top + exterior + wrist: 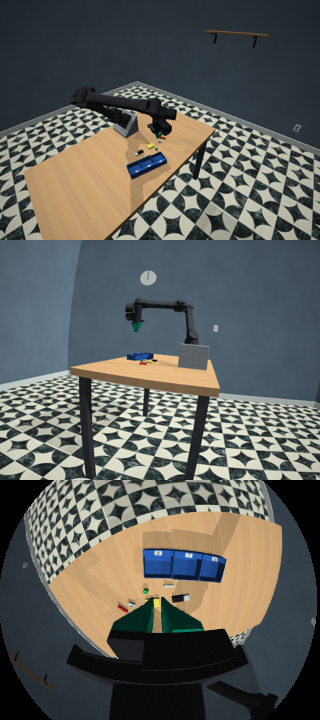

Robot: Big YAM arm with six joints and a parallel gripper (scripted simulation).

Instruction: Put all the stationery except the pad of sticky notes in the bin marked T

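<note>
Right now the white object is 130 mm behind my hand, 150 mm to the left of it and 210 mm below it. Round my hand: blue bin (30 mm behind, 80 mm to the right, 200 mm below); then small green item (90 mm behind, 70 mm to the left, 210 mm below); then sticky notes (140 mm behind, 70 mm to the left, 220 mm below).
</note>
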